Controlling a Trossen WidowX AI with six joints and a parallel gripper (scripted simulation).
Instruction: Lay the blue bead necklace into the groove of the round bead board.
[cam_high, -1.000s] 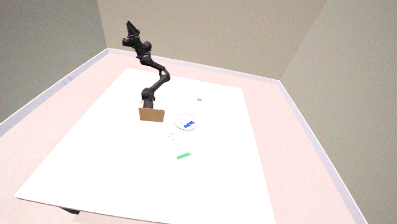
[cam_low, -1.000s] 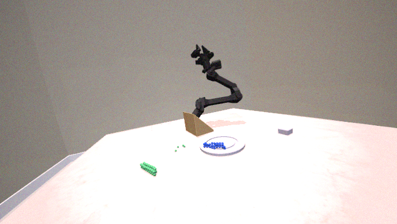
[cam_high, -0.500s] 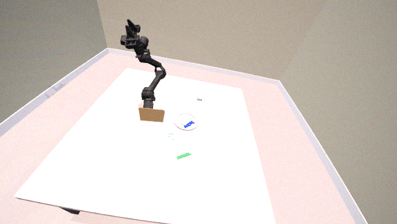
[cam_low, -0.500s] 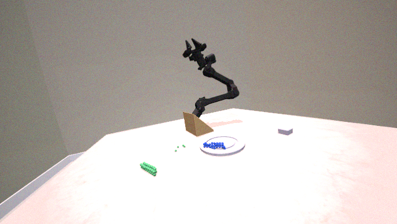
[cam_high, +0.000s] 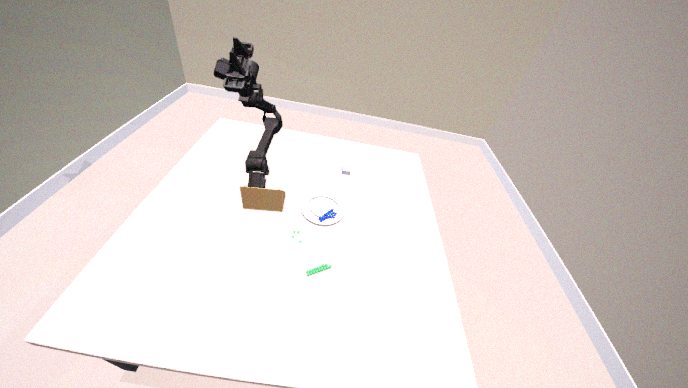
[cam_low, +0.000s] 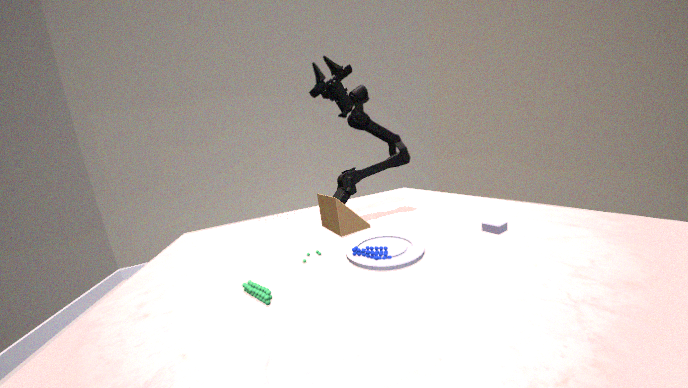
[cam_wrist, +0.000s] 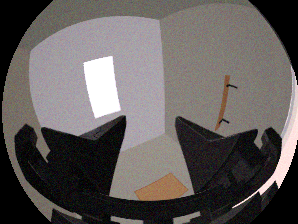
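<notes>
The round white bead board is 610 mm below my gripper tip, 340 mm ahead of it and 30 mm to the right of it. Round my gripper tip: small grey block (610 mm below, 440 mm ahead, 260 mm to the left).
</notes>
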